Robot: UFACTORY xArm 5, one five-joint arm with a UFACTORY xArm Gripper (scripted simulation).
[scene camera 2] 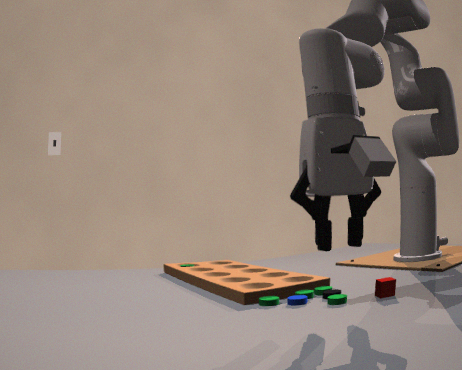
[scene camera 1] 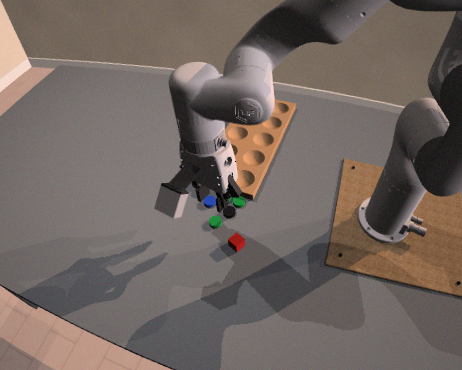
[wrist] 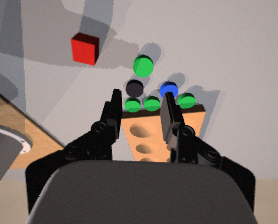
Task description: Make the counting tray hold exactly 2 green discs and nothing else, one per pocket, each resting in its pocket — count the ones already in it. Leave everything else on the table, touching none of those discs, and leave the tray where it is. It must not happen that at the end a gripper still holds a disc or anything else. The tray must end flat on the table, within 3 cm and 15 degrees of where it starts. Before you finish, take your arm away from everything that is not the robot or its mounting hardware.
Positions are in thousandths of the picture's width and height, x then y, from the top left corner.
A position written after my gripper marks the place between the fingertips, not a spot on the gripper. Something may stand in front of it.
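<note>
I can see my own gripper (scene camera 2: 735, 672), and it is visible again at (scene camera 1: 462, 547) and at (wrist: 513, 453). There is a wooden counting tray (scene camera 2: 499, 766) too, and that tray appears at (scene camera 1: 551, 396) and at (wrist: 516, 583) as well. I also see a red cube (wrist: 308, 217).
</note>
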